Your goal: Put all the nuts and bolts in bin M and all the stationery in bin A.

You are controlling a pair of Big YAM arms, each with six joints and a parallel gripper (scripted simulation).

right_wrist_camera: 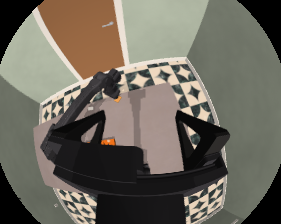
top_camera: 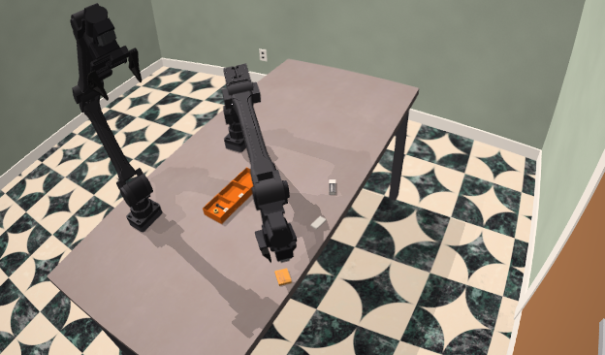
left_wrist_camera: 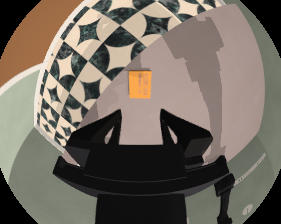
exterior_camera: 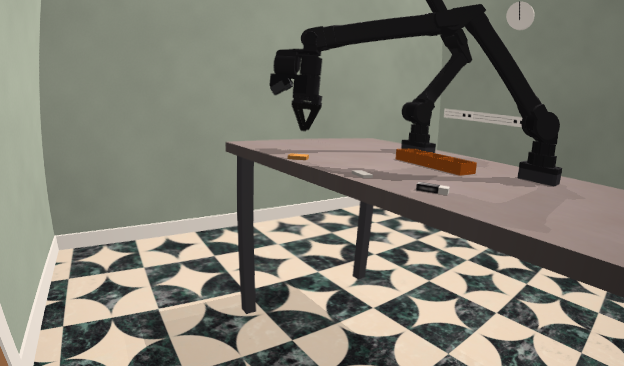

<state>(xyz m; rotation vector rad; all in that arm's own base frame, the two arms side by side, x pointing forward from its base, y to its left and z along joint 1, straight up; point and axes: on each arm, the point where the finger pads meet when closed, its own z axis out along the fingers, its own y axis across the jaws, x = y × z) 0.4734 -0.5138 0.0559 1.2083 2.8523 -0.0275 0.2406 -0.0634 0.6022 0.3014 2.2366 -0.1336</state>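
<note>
My left hand is 8 cm above the orange notepad, 1 cm to the left of it and 1 cm short of it. The rest, counted from my left hand: black bolt 35 cm behind, 10 cm to the left, 7 cm below; then brass nut 35 cm behind, 8 cm below, 7 cm to the left; then white eraser 23 cm to the left, 9 cm below, 3 cm behind.
</note>
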